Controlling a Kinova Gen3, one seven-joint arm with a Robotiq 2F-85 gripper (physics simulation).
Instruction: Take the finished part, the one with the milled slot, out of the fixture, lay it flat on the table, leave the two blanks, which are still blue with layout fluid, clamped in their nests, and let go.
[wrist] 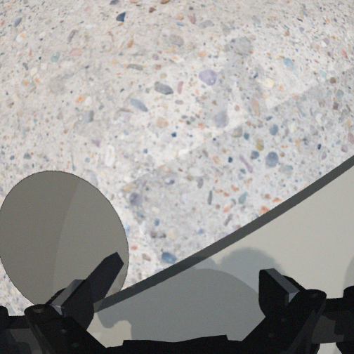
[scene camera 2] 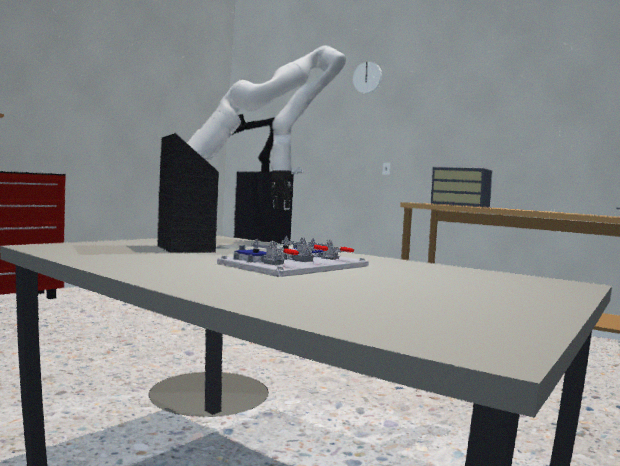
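Seen in the pictures: gripper, fingertip midpoint: [scene camera 2: 281, 209]; arm's base at its link origin: [scene camera 2: 193, 159].
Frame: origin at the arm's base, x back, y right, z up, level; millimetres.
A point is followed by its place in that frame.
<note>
My gripper [scene camera 2: 281, 202] @(x 20, y -427, z -158 mm) [wrist: 174, 294] is open and empty. In the scene view it points down, above and behind the fixture [scene camera 2: 280, 271] @(x -548, y 127, z -272 mm). The fixture is a pale plate on the table [scene camera 2: 400, 310] @(x -918, y 195, z -284 mm) [wrist: 320, 225], with grey clamps and red handles. A blue blank [scene camera 2: 250, 252] @(x -391, y 83, z -248 mm) shows at its left side. Another blue piece [scene camera 2: 315, 251] @(x -419, y -137, z -253 mm) shows partly between the clamps farther right. The finished part with the milled slot cannot be made out in the scene view; clamps hide much of the nests. The fixture does not show in the wrist view, where the fingers hang over the table edge area.
The arm's black pedestal [scene camera 2: 187, 200] @(x -92, y 78, z -128 mm) stands on the table left of the fixture. A black box [scene camera 2: 250, 210] stands behind the gripper. A red cabinet [scene camera 2: 32, 215] is at far left. A wooden bench [scene camera 2: 501, 212] with a drawer unit [scene camera 2: 456, 186] stands at back right.
</note>
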